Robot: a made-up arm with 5 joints.
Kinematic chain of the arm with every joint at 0, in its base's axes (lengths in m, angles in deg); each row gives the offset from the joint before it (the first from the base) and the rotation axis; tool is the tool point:
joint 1: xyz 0 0 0.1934 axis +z
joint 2: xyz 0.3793 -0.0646 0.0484 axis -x
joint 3: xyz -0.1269 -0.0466 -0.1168 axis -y
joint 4: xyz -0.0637 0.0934 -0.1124 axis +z
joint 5: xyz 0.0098 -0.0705 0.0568 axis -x
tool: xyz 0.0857 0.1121 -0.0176
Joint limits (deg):
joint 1: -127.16..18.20
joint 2: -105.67..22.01
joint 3: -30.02..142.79
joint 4: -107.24..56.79
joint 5: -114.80..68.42
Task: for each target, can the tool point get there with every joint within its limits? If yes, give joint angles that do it. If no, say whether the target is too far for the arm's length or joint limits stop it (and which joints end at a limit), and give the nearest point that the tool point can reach.
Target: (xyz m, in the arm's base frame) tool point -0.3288 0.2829 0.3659
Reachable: no: joint limits stop it (at a limit: joint 1, joint 2, joint 5) | nearest point -0.2074 0.0006 0.2029 | short by 0.348 m
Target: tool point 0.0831 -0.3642 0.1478
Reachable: yes | joints -67.23 7.22 87.21 -36.10 22.23
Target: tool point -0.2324 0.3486 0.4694
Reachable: no: joint limits stop it (at a limit: joint 1, joint 2, joint 4, joint 5) | nearest point 0.0367 0.2312 0.2862 | short by 0.346 m
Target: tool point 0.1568 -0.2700 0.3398
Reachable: yes | joints -85.39 -77.51 39.97 37.38 -5.65
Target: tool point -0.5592 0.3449 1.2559
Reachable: no: too far | nearest point -0.1219 -0.1666 0.4135 | short by 1.078 m
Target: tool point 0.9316 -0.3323 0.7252
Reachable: no: too far | nearest point 0.3942 -0.1406 0.3855 | short by 0.664 m
